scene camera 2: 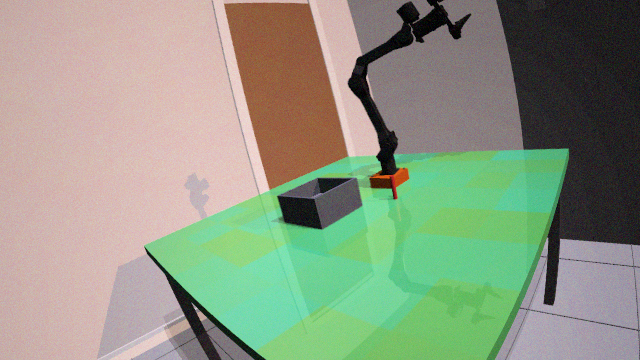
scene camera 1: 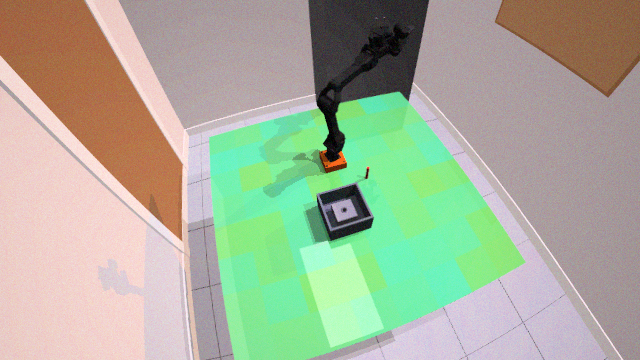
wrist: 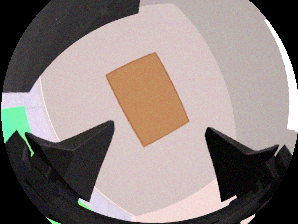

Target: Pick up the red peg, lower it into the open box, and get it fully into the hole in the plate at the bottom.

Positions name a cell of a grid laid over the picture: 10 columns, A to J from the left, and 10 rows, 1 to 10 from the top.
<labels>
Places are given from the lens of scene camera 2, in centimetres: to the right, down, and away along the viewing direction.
dark grey box (scene camera 2: F6): 7, 5, 102
</labels>
